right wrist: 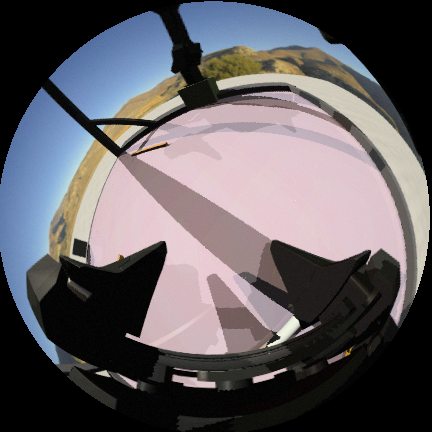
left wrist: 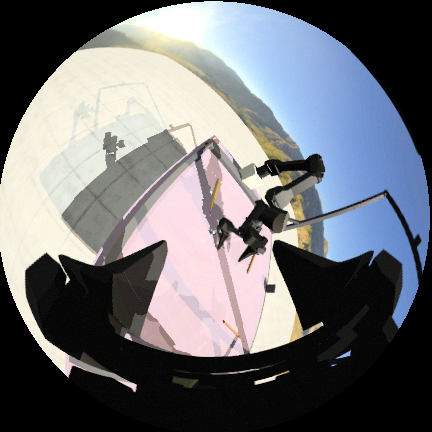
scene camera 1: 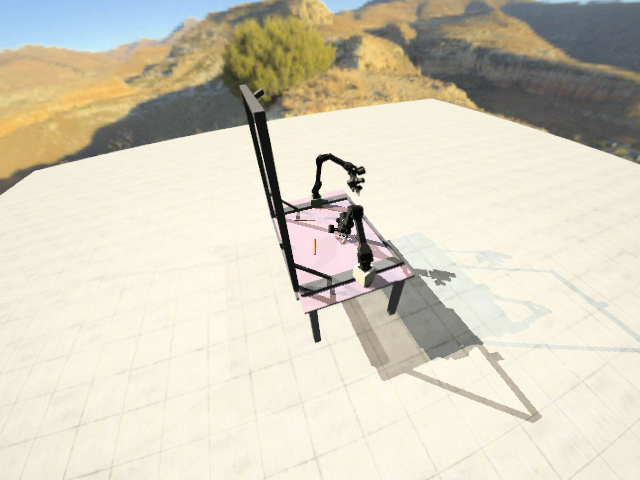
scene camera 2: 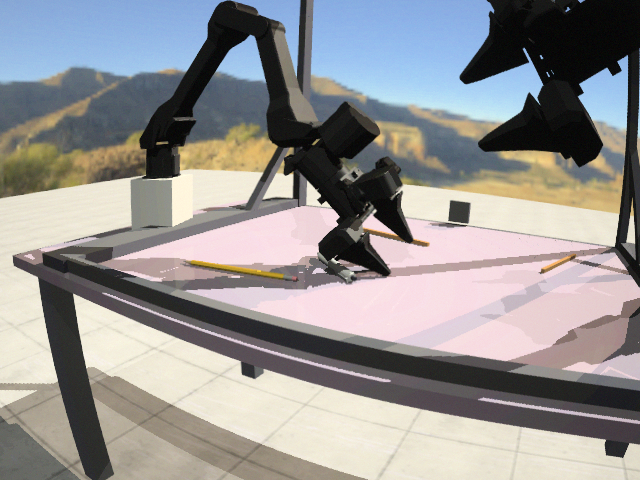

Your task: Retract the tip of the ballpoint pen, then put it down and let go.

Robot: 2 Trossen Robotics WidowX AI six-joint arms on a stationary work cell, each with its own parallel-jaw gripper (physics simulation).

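Places are measured from the left arm's base along level axes (x back, y right, z up), in metres.
Pixels of known places: left gripper, between the fingertips: [left wrist: 221, 246] [scene camera 1: 356, 194] [scene camera 2: 470, 111]; right gripper, between the fingertips: [right wrist: 219, 246] [left wrist: 227, 255] [scene camera 1: 335, 231] [scene camera 2: 400, 257]; left arm's base, origin of its link: [right wrist: 195, 81] [left wrist: 198, 387] [scene camera 1: 316, 196]; right arm's base, origin of its link: [left wrist: 258, 172] [scene camera 1: 364, 267] [scene camera 2: 161, 177].
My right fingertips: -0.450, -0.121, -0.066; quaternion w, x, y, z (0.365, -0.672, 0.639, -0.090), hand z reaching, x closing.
For each thing: its top centre in the pictures, then the offset to it from my right fingertips, as dx, dy, dz.
- grey pen, centre of its top: [right wrist: 289, 335] [scene camera 2: 333, 259] -0.071, -0.071, -0.003
- yellow pencil, centre of its top: [scene camera 2: 235, 266] [left wrist: 216, 191] -0.154, -0.187, -0.010
- orange pencil, centre of its top: [scene camera 2: 391, 234] [scene camera 1: 314, 245] -0.130, +0.174, -0.011
A short white and grey pen [scene camera 2: 339, 271] [right wrist: 287, 328] is at the pink table top, right beside the lower finger of my right gripper and partly hidden by it; whether it touches the finger and whether its tip is out cannot be told. My right gripper [scene camera 2: 399, 257] [right wrist: 219, 246] [scene camera 1: 342, 239] [left wrist: 227, 255] is open, low over the table, with nothing between its fingers. My left gripper [scene camera 2: 471, 113] [scene camera 1: 357, 192] is open and empty, high above the table, far from the pen.
A yellow pencil [scene camera 2: 242, 270] [left wrist: 215, 194] lies left of the pen in scene camera 2. One orange pencil [scene camera 2: 421, 242] [scene camera 1: 314, 246] lies behind my right gripper, another [scene camera 2: 558, 262] [right wrist: 150, 148] towards the right. A dark frame post [scene camera 1: 278, 206] rises at the table's edge.
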